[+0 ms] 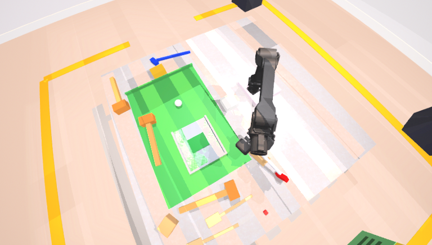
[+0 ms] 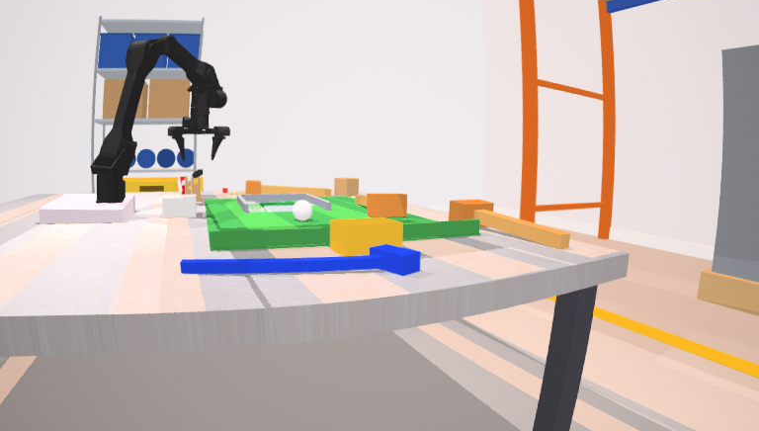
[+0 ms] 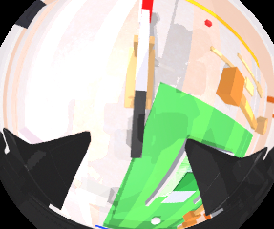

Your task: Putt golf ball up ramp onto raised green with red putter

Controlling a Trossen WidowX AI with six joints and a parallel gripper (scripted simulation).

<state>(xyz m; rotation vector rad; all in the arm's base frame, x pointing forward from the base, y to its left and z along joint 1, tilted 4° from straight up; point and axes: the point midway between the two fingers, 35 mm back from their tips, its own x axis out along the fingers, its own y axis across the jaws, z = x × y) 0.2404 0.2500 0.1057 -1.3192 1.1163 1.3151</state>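
My gripper tip is 10 mm past the wooden stand, 70 mm to the right of it and 90 mm above it. Round my gripper tip: white block (70 mm behind, 260 mm to the right, 100 mm below); red putter (20 mm behind, 110 mm to the left, 70 mm below); small red cube (130 mm ahead, 300 mm to the left, 120 mm below).
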